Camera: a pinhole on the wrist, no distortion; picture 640 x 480 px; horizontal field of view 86.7 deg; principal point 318.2 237.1 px. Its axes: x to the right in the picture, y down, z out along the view. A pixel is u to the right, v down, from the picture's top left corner.
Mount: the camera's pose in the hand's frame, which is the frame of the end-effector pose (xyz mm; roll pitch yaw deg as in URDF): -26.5 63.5 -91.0 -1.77 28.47 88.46
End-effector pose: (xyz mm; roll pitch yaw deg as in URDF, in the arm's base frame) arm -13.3 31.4 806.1 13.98 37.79 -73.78
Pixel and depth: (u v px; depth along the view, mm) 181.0 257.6 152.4
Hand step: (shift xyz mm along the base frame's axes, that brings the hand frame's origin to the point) 66.4 -5.1 95.4
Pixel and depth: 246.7 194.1 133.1
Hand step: 94.0 -2.6 57.8
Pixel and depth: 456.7 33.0 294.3
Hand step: 324.3 -146.2 56.2
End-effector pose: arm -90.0 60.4 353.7 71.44 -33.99 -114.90
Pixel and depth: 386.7 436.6 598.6
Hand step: 81.6 656.2 242.2
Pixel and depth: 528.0 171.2 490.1
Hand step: 109.5 255.4 532.0
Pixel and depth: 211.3 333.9 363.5
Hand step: -100.9 309.7 104.0
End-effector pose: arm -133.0 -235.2 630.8 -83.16 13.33 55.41
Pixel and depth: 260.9 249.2 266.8
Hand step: -189.7 44.7 -117.4
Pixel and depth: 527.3 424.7 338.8
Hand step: -294.3 -162.2 -335.7
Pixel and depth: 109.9 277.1 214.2
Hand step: -171.6 40.2 -16.6
